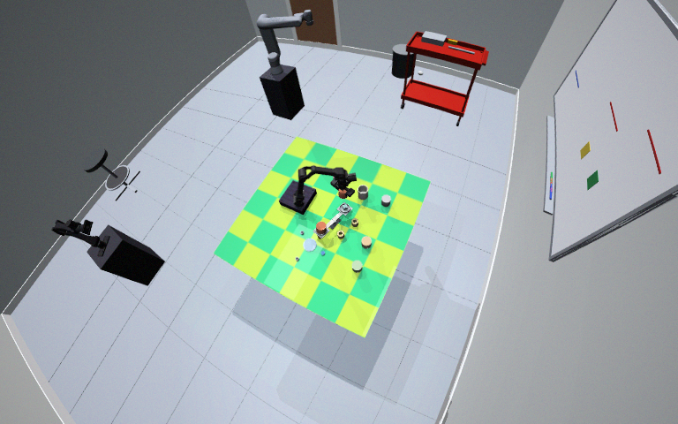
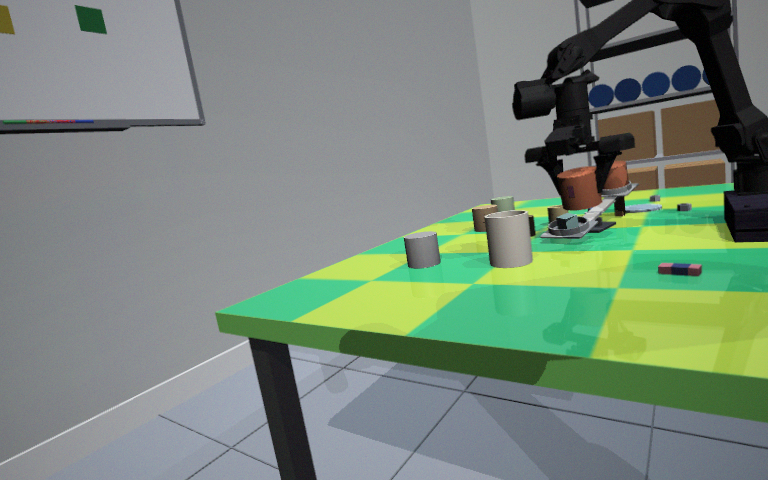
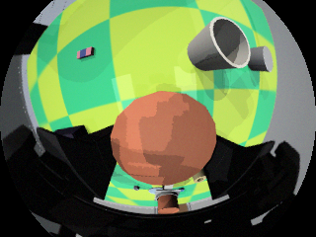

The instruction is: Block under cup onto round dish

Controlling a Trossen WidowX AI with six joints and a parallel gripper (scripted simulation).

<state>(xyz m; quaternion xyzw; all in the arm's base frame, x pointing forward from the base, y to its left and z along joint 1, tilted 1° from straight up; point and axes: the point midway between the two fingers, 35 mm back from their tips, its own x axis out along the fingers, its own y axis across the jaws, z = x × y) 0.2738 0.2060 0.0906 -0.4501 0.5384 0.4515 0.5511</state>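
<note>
The grey-green block is 50 mm ahead of my gripper tip, 70 mm to the right of it and 70 mm below it. Round my gripper tip: beige cup 110 mm ahead, 110 mm to the left, 70 mm below; grey cylinder 310 mm ahead, 120 mm to the left, 70 mm below; pink-and-blue block 160 mm behind, 150 mm to the left, 100 mm below.
</note>
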